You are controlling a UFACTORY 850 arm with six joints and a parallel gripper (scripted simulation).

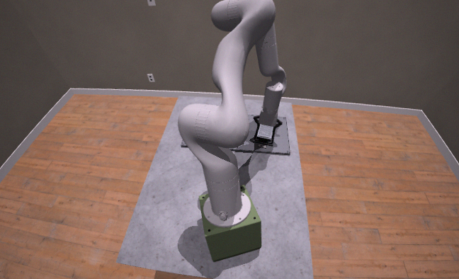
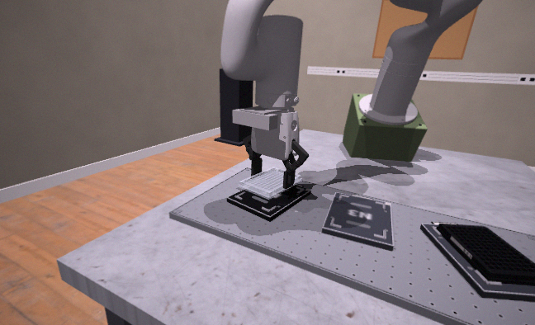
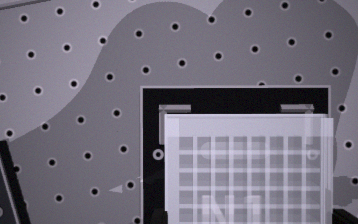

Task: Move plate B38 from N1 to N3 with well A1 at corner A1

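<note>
Right now my hand is 5 cm above the nest N1. The rest, counted from my hand: clear well plate: 1 cm below; then black well plate: 2 cm behind, 39 cm to the left, 3 cm below; then nest N3: 3 cm behind, 19 cm to the left, 5 cm below.
</note>
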